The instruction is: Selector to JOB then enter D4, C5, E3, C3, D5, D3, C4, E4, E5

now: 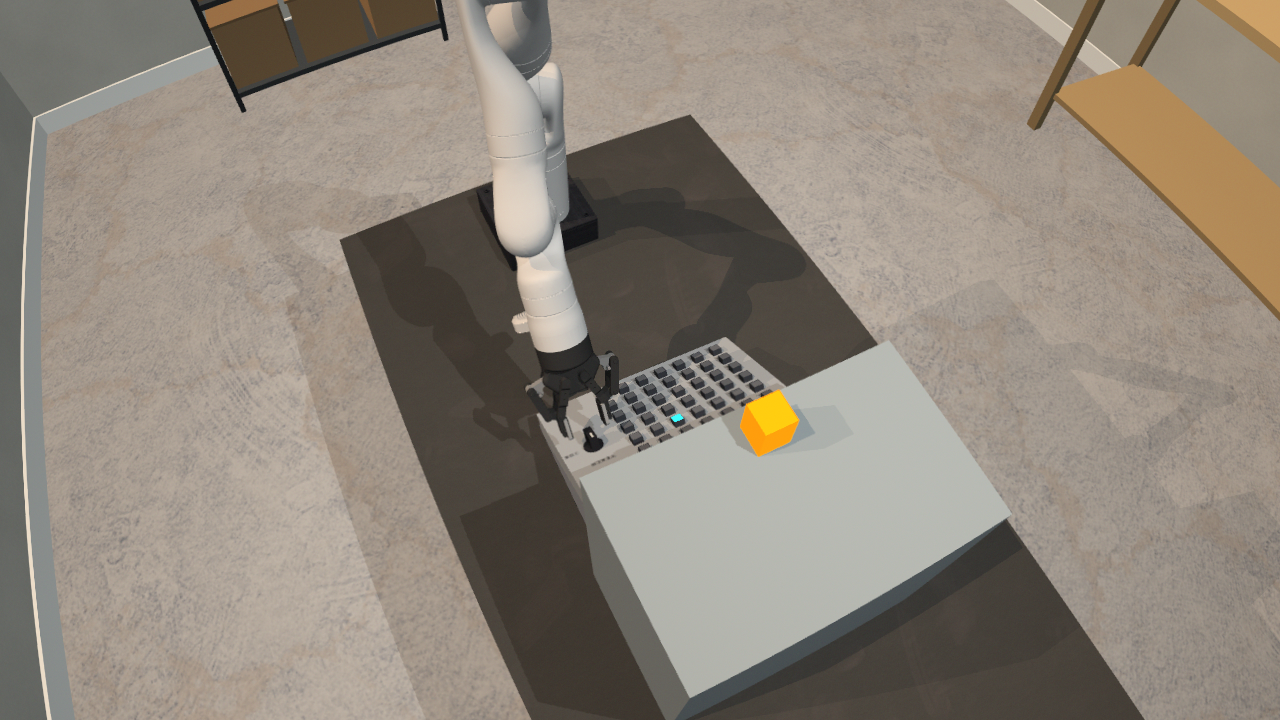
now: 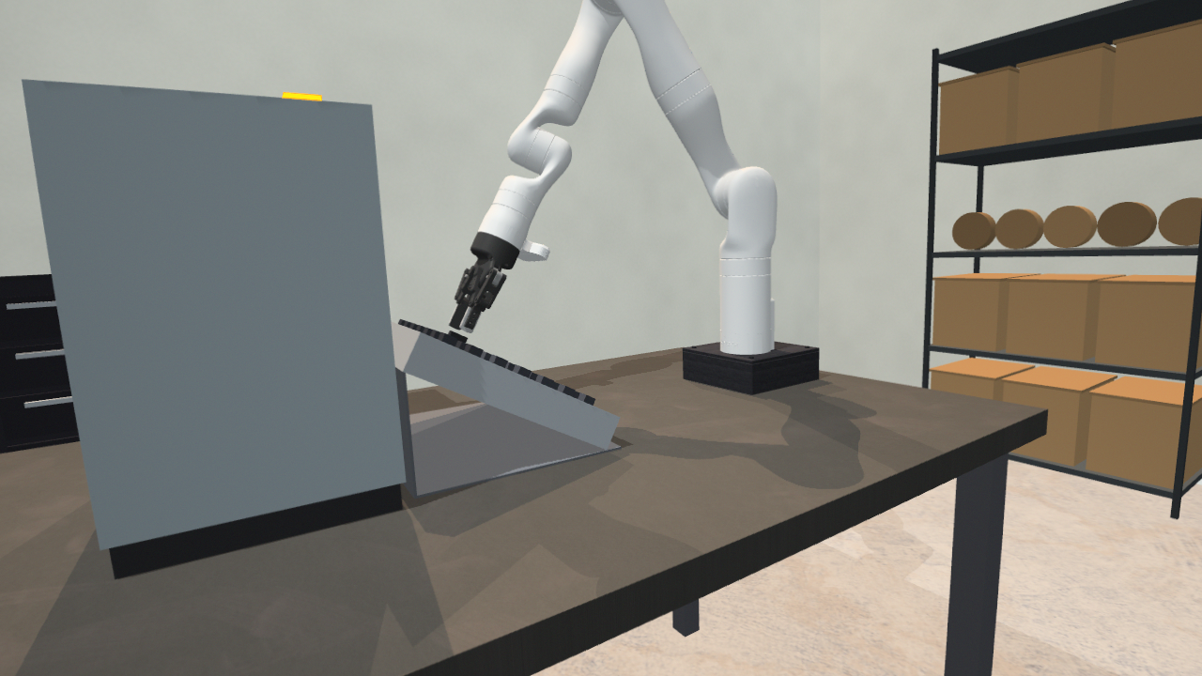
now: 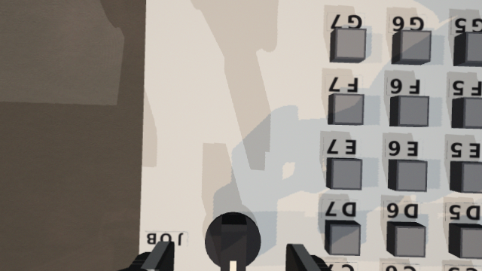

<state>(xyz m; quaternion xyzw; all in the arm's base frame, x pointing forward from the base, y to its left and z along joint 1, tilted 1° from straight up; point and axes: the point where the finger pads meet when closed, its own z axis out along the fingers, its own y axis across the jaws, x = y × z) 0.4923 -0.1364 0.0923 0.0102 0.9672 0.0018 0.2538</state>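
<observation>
Now: the selector knob 3 cm below my hand and 2 cm ahead of it. Also, from my hand: key D1: 26 cm to the left, 4 cm below, 2 cm ahead; key E2: 23 cm to the left, 6 cm below, 1 cm behind; sloped keypad panel: 11 cm to the left, 8 cm below, 4 cm ahead.
</observation>
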